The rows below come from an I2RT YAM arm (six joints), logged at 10 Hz.
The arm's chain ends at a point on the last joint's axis. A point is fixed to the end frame.
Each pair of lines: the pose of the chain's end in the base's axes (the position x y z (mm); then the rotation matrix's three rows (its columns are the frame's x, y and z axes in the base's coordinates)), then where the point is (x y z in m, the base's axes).
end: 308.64 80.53 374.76; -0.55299 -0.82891 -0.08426; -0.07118 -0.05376 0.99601; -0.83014 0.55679 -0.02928
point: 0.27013 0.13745 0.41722
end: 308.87 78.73 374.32; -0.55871 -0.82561 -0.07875; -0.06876 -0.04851 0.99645; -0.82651 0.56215 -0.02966
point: 0.27096 0.13591 0.41697
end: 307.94 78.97 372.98; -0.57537 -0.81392 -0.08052; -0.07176 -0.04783 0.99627; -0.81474 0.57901 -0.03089
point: 0.27084 0.13623 0.41623
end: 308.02 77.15 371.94; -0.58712 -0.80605 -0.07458; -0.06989 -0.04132 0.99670; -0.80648 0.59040 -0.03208
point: 0.27189 0.13475 0.41557
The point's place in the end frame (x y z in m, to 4 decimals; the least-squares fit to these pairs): -0.0180 0.0525 0.0587
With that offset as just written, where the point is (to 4 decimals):
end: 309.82 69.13 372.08; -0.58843 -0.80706 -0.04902; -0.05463 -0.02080 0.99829; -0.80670 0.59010 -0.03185
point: 0.2752 0.1276 0.4157
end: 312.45 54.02 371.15; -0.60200 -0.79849 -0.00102; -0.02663 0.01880 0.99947; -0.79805 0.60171 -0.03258
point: 0.2813 0.1142 0.4152
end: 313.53 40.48 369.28; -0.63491 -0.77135 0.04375; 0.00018 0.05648 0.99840; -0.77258 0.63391 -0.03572
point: 0.2870 0.1020 0.4144
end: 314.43 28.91 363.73; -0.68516 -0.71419 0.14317; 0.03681 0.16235 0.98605; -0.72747 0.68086 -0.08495
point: 0.2977 0.0947 0.4076
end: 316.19 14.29 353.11; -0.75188 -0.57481 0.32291; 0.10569 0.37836 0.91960; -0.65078 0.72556 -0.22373
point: 0.3185 0.0862 0.3898
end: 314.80 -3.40 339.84; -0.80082 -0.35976 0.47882; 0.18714 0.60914 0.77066; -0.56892 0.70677 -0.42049
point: 0.3384 0.0704 0.3625
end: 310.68 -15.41 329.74; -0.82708 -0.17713 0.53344; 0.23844 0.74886 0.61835; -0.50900 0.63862 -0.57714
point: 0.3476 0.0559 0.3386
